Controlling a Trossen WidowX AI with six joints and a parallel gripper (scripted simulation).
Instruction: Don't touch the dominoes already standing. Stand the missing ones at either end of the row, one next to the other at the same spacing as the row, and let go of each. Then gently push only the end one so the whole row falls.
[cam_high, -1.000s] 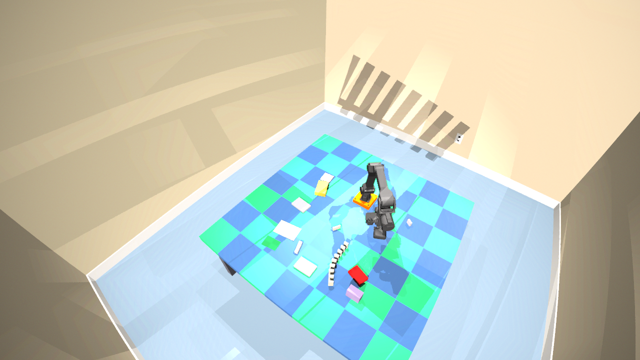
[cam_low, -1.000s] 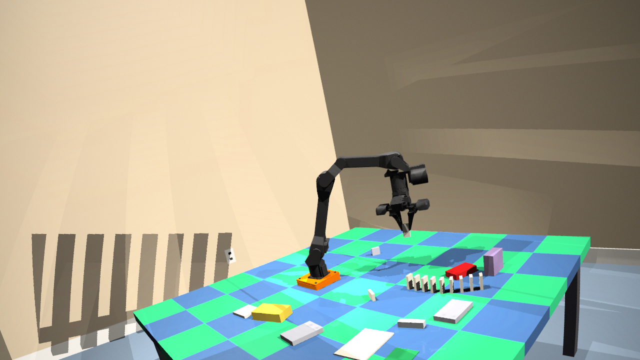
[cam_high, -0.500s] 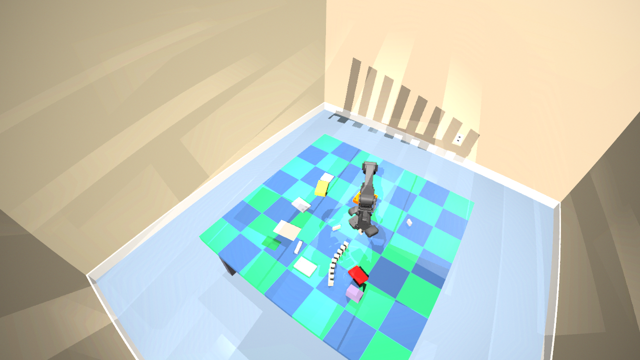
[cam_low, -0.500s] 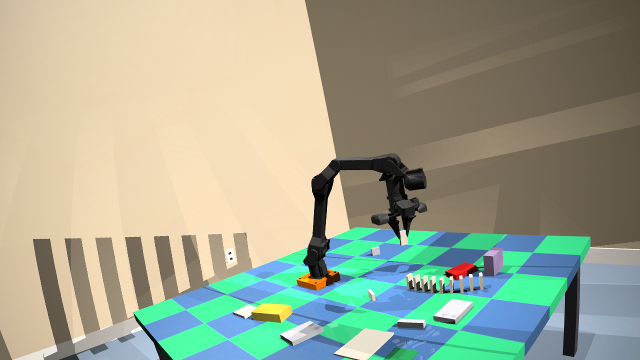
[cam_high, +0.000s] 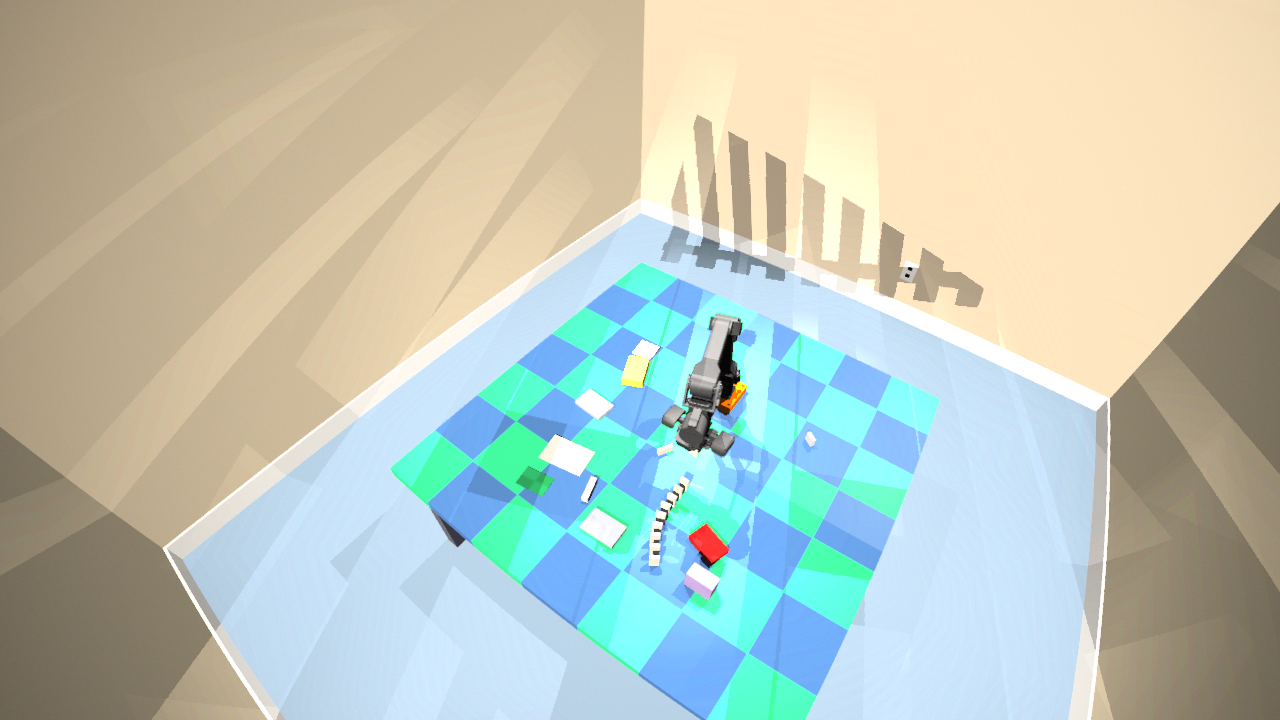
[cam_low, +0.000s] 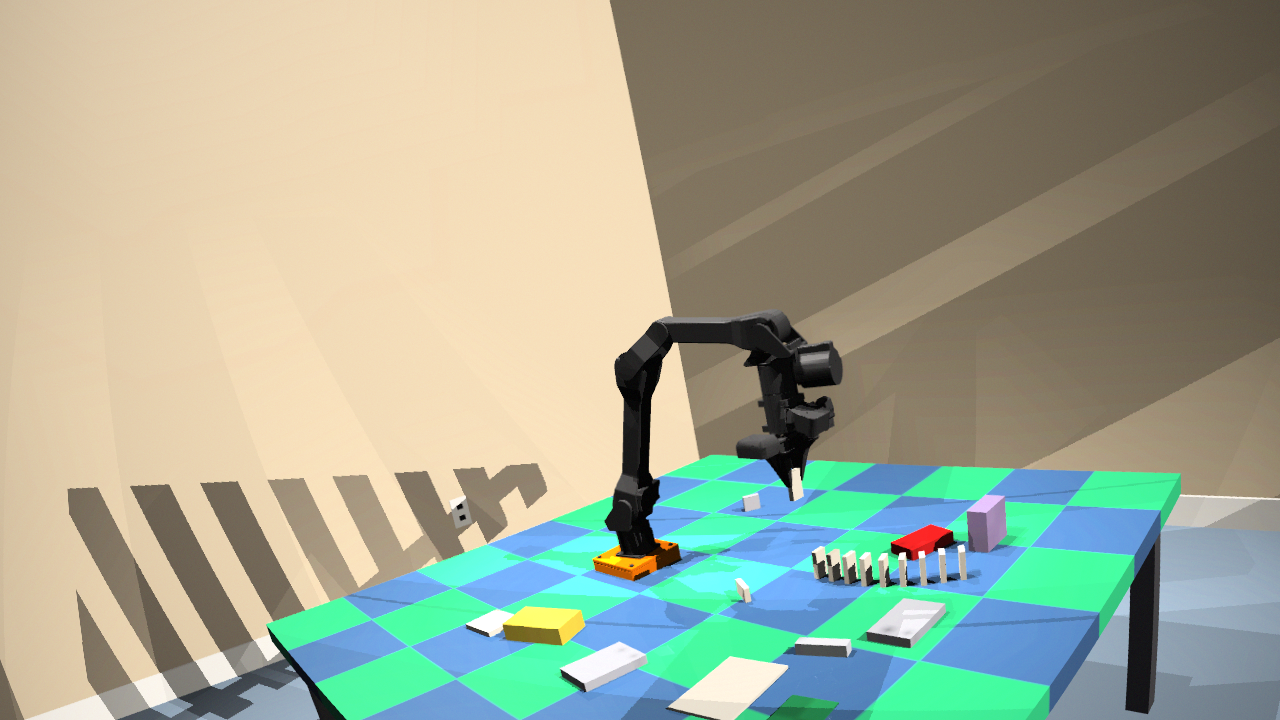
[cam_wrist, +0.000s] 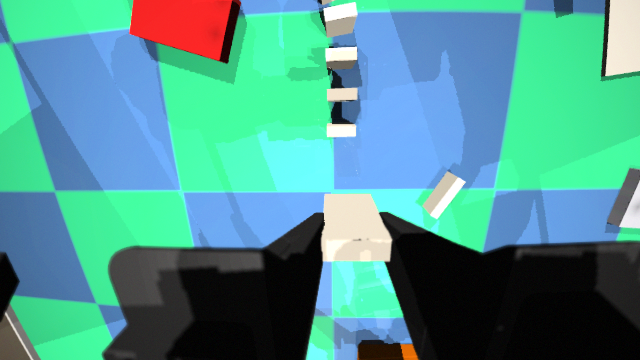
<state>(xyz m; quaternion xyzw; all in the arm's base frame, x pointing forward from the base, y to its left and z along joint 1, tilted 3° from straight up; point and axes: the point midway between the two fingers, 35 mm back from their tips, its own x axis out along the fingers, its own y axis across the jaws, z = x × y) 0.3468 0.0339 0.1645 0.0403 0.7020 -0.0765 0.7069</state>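
Now: gripper tip 240 mm to the left of the grey bar, 160 mm short of it and 150 mm above it. Also, from my gripper tip: red block: 170 mm ahead, 150 mm below, 120 mm to the left; lilac block: 280 mm ahead, 150 mm to the left, 120 mm below; cream sheet: 360 mm to the right, 160 mm below, 80 mm ahead.
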